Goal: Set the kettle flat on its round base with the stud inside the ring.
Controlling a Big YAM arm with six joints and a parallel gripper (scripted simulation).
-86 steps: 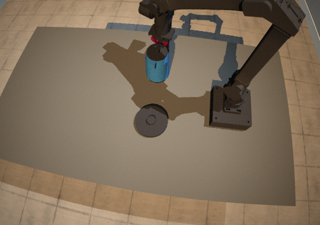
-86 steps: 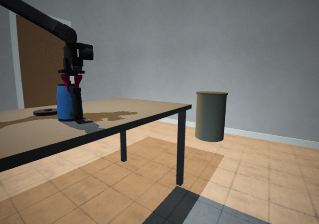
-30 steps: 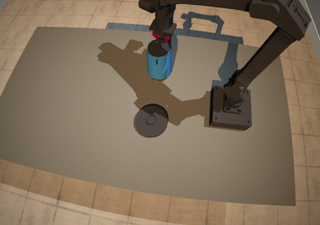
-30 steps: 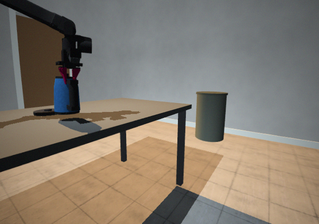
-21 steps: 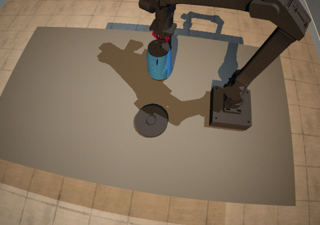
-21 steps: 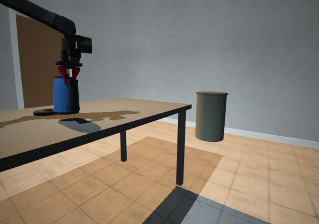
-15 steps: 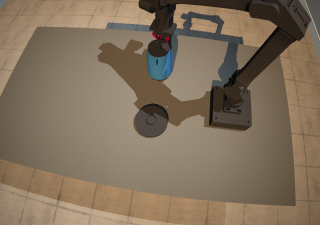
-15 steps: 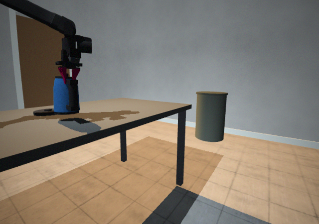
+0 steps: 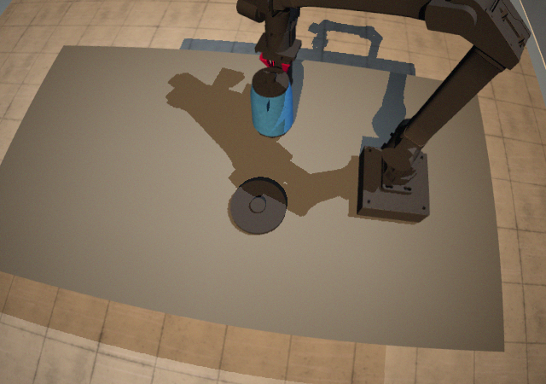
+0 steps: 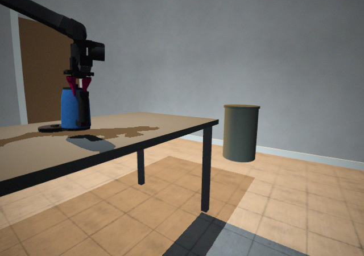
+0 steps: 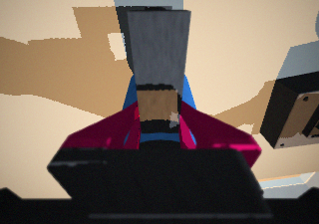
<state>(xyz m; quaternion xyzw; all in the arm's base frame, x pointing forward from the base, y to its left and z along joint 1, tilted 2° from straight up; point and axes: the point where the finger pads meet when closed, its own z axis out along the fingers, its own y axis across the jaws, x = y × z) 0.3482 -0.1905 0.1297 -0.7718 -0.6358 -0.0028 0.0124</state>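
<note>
Right now the blue kettle is 60 mm below my hand and 30 mm to the left of it. The rest, counted from my hand: kettle base (320 mm to the left, 180 mm below, 10 mm ahead).
</note>
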